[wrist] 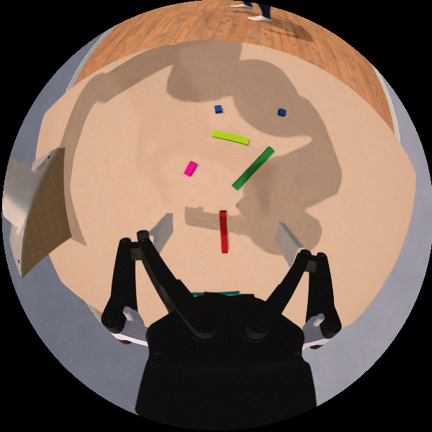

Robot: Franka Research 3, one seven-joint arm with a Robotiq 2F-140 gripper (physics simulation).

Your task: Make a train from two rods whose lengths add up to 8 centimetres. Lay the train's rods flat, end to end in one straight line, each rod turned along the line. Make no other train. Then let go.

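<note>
My gripper (225, 227) is open, with its fingers wide apart above the table. A red rod (224, 232) lies flat below, between the fingers in the view, pointing away from the gripper base. A dark green rod (253, 168) lies slanted beyond it. A lime rod (230, 137) lies farther off, nearly crosswise. A short magenta rod (190, 169) lies left of the green one. Two small blue cubes (218, 109) (282, 112) lie farthest away, apart from each other. A teal rod (230, 293) lies crosswise near the gripper base, which hides part of it. The rods lie apart.
The pale table (125, 150) carries the arm's shadow. A grey-white structure with a brown panel (49, 212) stands at the left edge of the view. A person's feet (260, 19) show on the wooden floor (200, 25) beyond the table's far edge.
</note>
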